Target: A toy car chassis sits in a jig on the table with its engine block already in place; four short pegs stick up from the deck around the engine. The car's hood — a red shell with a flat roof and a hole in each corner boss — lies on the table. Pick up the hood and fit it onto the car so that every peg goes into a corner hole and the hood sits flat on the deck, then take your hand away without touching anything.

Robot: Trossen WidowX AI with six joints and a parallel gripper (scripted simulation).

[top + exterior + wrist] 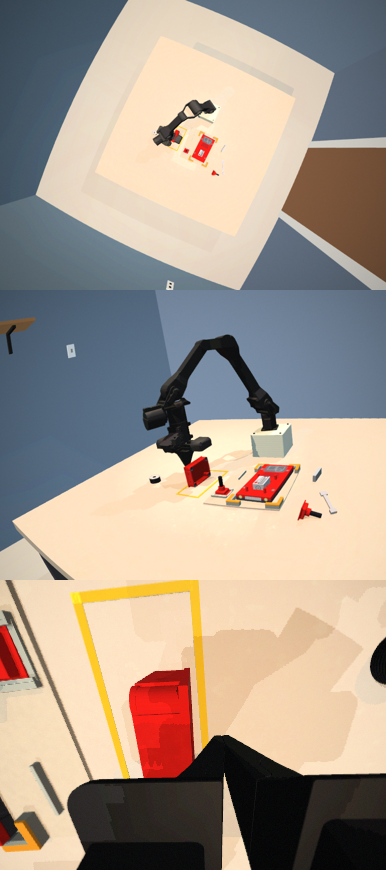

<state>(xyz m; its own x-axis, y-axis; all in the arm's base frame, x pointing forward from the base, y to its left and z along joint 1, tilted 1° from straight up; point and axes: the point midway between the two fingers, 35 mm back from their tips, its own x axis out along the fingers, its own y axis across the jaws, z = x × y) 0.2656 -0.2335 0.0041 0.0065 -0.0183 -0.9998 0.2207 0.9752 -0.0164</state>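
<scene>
My gripper tip is 90 mm short of the black post, 150 mm to the right of it and 20 mm above it. The rest, counted from my gripper tip: black roller 10 mm ahead, 140 mm to the right, 40 mm below; red hood 30 mm to the left, 20 mm below; grey engine block 70 mm ahead, 270 mm to the left, 30 mm below.
</scene>
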